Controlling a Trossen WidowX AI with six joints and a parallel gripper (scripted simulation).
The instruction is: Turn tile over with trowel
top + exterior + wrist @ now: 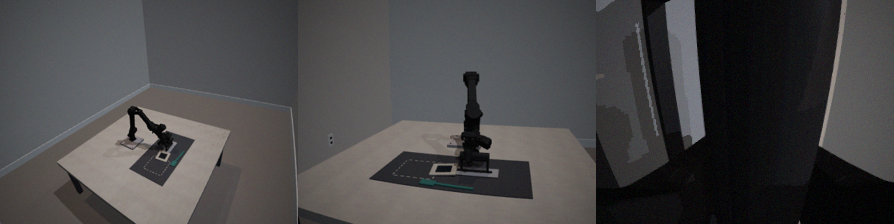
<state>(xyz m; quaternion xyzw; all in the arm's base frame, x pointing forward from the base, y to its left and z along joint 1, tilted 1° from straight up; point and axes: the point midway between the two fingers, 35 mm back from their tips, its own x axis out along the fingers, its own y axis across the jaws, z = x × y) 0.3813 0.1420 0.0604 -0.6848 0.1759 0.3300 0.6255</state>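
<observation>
Now: gripper tip 11 cm to the left of the tile and 4 cm above it. The rest, counted from my gripper tip: green trowel: 13 cm ahead, 6 cm to the right, 5 cm below.
</observation>
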